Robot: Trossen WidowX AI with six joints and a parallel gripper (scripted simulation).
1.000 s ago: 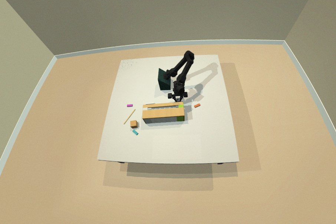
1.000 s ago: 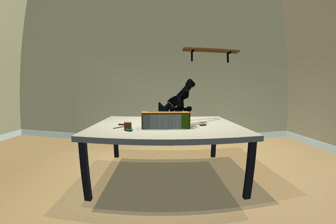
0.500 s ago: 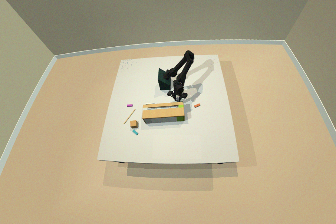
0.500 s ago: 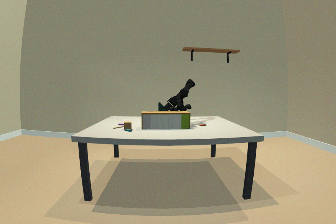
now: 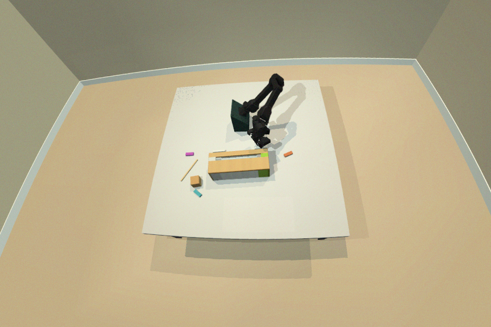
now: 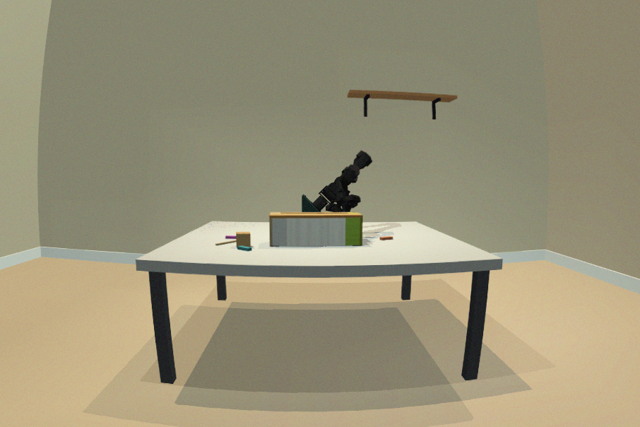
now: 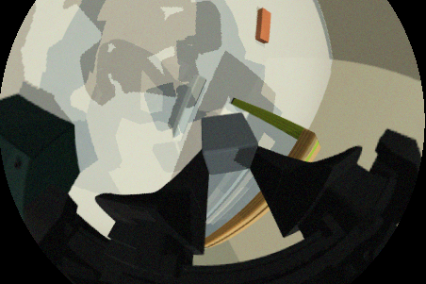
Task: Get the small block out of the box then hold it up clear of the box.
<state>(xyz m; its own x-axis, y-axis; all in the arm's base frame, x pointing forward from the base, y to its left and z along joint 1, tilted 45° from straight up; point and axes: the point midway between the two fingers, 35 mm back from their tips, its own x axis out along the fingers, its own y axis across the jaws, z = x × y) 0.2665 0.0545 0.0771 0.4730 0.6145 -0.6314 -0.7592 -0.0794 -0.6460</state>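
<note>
The dark grey block lies 1 cm behind my gripper tip, 1 cm to the left of it and 1 cm above it. Also, from my gripper tip: tan cube (18 cm ahead, 45 cm to the right, 5 cm below); thin stick (8 cm ahead, 51 cm to the right, 8 cm below); box (7 cm ahead, 14 cm to the right, 2 cm below).
</note>
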